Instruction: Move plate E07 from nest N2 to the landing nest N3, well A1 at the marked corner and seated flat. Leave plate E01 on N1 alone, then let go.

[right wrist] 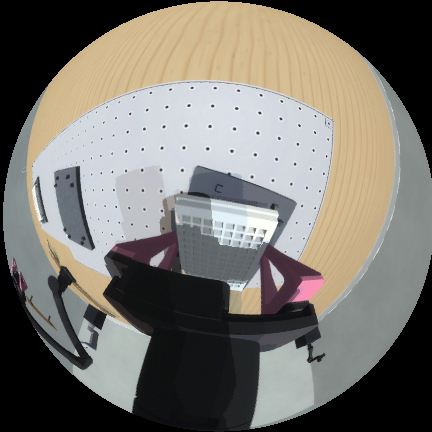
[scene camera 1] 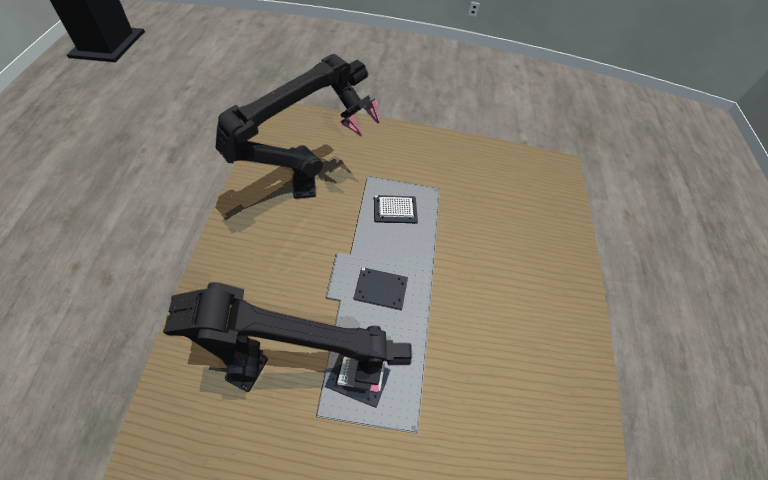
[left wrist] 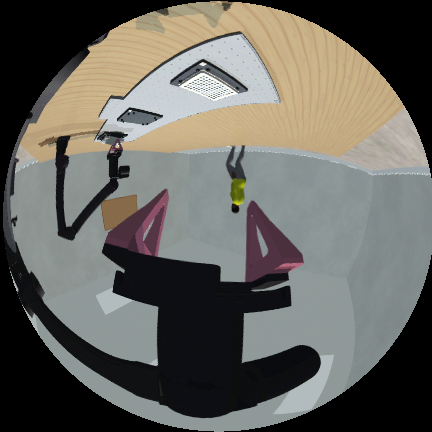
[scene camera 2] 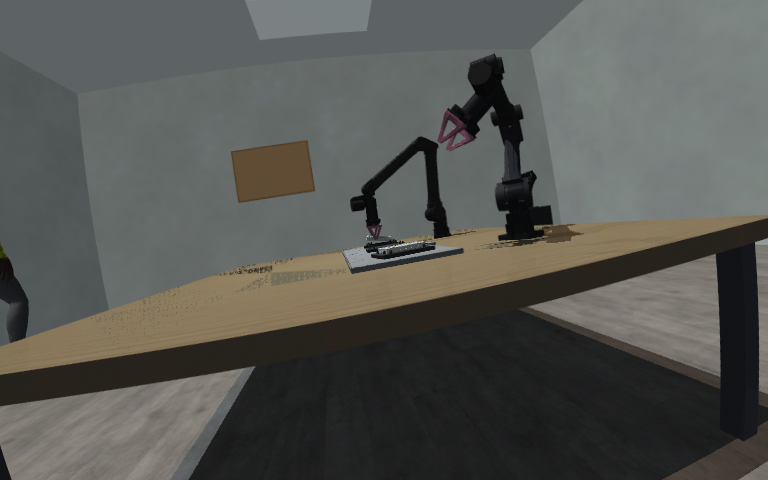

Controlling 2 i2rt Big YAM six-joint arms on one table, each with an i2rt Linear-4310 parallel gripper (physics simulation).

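My right gripper is shut on plate E07, a white well plate. It grips the plate by its two sides and holds it a little above the dark nest N2. The wrist hides most of the plate in scene camera 1. The landing nest N3 is a bare dark square in the middle of the grey board. Plate E01 sits in nest N1 at the far end. My left gripper is open and empty, high above the table's far edge.
A grey perforated base board carries all three nests on the wooden table. A person in a yellow shirt stands by the far wall in the left wrist view. A brown board hangs on the wall.
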